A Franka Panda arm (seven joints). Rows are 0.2 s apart.
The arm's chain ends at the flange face. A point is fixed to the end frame.
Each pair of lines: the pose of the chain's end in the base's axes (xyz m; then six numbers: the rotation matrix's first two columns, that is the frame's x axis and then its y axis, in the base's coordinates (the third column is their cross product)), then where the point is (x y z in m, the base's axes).
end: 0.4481, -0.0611, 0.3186, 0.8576, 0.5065, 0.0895, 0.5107, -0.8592, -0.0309
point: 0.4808 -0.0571 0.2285
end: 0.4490, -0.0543, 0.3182, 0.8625, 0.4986, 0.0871, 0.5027, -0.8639, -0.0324
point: 0.4815 -0.0506 0.2280
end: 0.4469, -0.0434, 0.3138, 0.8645, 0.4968, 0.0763, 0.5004, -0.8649, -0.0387
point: 0.4782 -0.0397 0.2232
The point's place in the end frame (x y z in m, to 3 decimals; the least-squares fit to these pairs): 0.022 0.016 0.092
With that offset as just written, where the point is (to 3 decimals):
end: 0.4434, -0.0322, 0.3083, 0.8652, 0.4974, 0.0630, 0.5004, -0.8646, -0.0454
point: 0.473 -0.029 0.217
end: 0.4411, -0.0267, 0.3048, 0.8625, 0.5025, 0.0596, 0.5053, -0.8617, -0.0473
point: 0.471 -0.023 0.214
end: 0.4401, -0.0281, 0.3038, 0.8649, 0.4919, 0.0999, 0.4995, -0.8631, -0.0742
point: 0.472 -0.021 0.214
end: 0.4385, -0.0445, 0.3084, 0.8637, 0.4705, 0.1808, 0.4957, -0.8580, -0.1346
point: 0.474 -0.029 0.221
